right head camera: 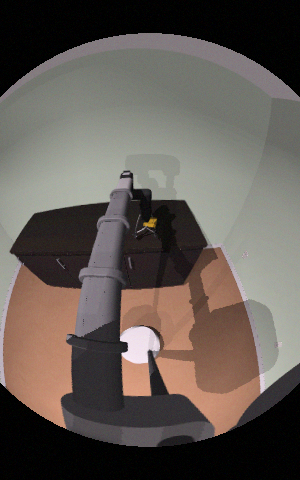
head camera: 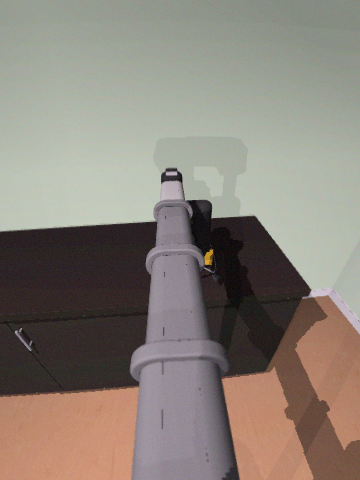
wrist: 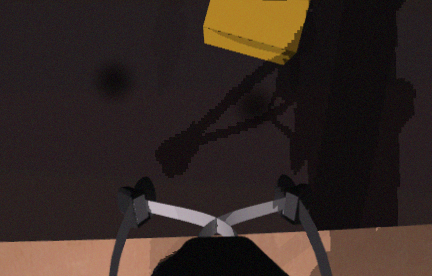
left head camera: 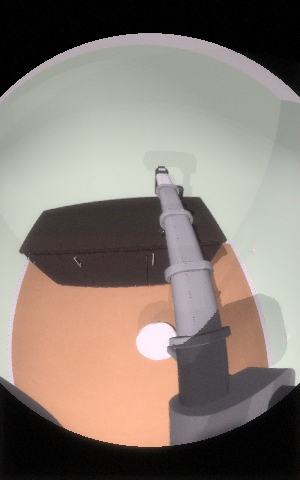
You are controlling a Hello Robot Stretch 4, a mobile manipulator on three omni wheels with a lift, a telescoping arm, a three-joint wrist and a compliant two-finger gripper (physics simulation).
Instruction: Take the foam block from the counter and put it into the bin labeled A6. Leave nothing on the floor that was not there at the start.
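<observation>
The yellow foam block rests on the dark counter. In the wrist view it is at the top, right of centre, cut off by the frame edge; in the left head camera view the arm hides it. My gripper is open, with its fingers apart and empty, over the front part of the counter. The block lies beyond the fingertips and slightly right of their middle in the wrist view. The bin labeled A6 does not show in these views.
A white round object is on the orange floor in front of the counter. The green wall stands behind the counter. The extended arm covers part of the counter, and its shadow falls to the right.
</observation>
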